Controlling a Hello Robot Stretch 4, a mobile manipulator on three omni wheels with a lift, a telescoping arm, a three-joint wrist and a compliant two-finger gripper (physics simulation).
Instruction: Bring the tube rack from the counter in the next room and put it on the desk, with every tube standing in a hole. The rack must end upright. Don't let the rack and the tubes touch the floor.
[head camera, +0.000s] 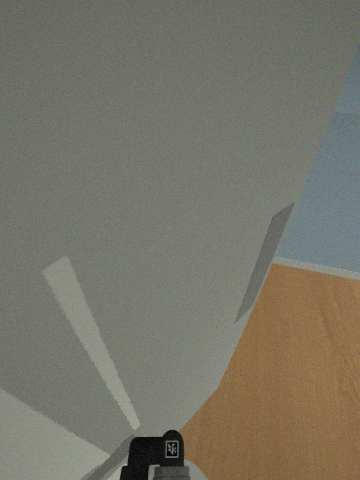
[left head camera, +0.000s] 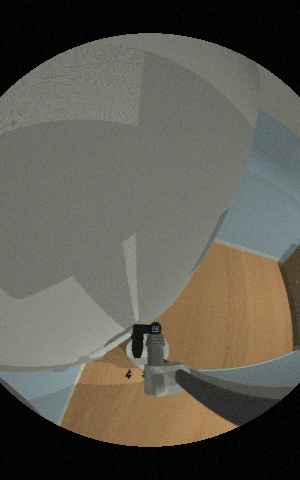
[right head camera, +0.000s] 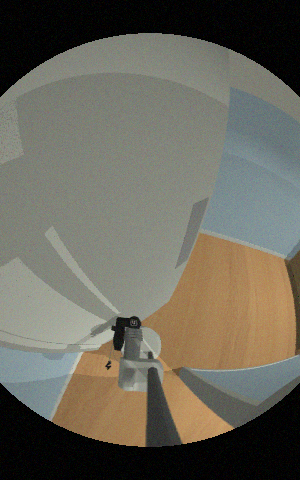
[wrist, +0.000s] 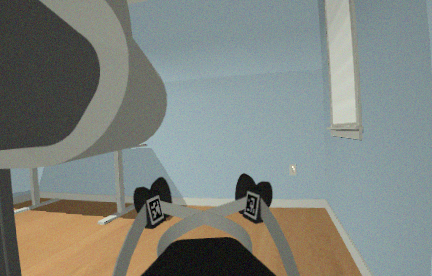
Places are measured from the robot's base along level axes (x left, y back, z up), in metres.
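Pixels of known places: gripper, fingertip midpoint: (left head camera: 136, 379) (right head camera: 115, 371) (wrist: 203, 191); robot's base, link origin: (left head camera: 146, 349) (right head camera: 140, 343).
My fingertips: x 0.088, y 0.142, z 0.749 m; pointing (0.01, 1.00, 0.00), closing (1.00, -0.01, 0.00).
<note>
Ahead of a thing's pixels: the offset from my fingertips to its middle. "*": to the spot under its first point. Level surfaces: height alone.
My gripper (wrist: 203, 191) (left head camera: 136, 374) is open in the wrist view, with its two black fingertips wide apart and no object between them. It is in the air above the wooden floor, and its fingertips look small in the left head view. The tube rack, the tubes and the counter do not show in these views. White legs with flat feet (wrist: 119, 182), perhaps the desk's, stand at the left in the wrist view; the top above them is hidden behind a large grey rounded body.
A large pale grey surface {* dz +0.709, dx -0.079, dy -0.419 m} (head camera: 165, 175) (left head camera: 190, 165) (right head camera: 135, 175) fills much of the head views, very near; I cannot tell what it is. Wooden floor {dz -0.777 m} (head camera: 300, 360) and blue wall (head camera: 330, 190) lie to its right. A brown piece (left head camera: 296, 295) stands at the right edge. A window {* dz +0.477, dx +0.991, dy +1.497 m} (wrist: 342, 65) is at the wrist view's upper right.
</note>
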